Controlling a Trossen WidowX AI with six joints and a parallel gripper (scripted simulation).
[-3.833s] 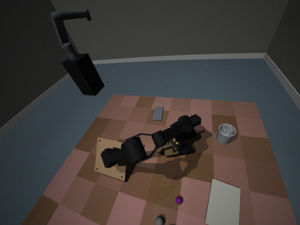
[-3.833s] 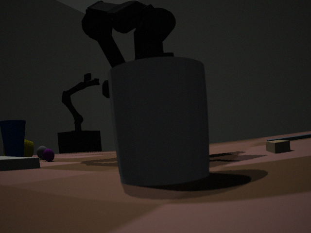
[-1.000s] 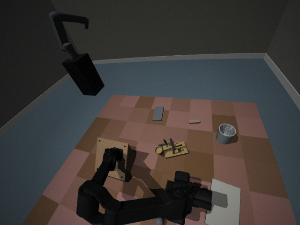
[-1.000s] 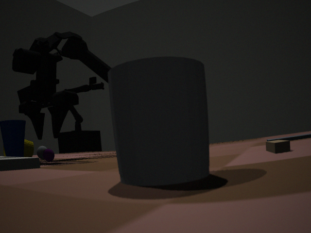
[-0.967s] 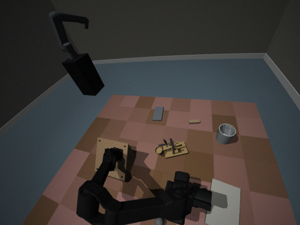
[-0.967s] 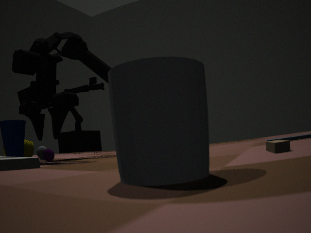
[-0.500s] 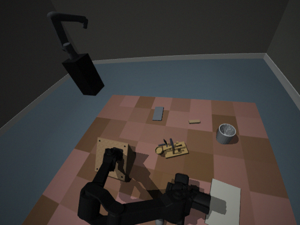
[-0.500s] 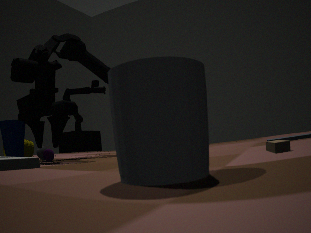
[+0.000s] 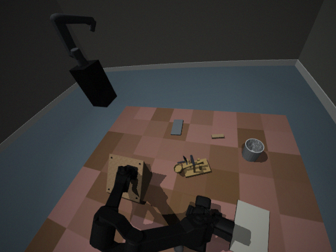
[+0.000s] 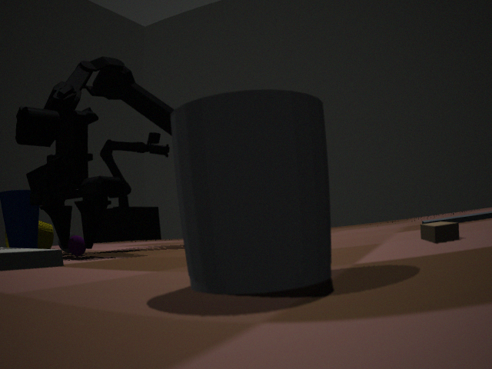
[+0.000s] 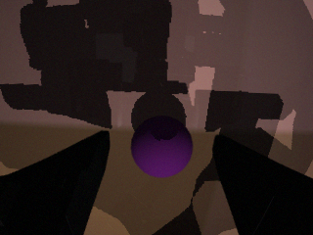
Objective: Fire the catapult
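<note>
Now: gripper tip 110 mm past the wooden catapult, 250 mm to the right of it and 40 mm below it. From my gripper tip the other things lie so: purple ball: right at my gripper tip; white slab: 200 mm ahead, 40 mm to the left; grey ball: 70 mm behind, 110 mm to the right, 10 mm above.
</note>
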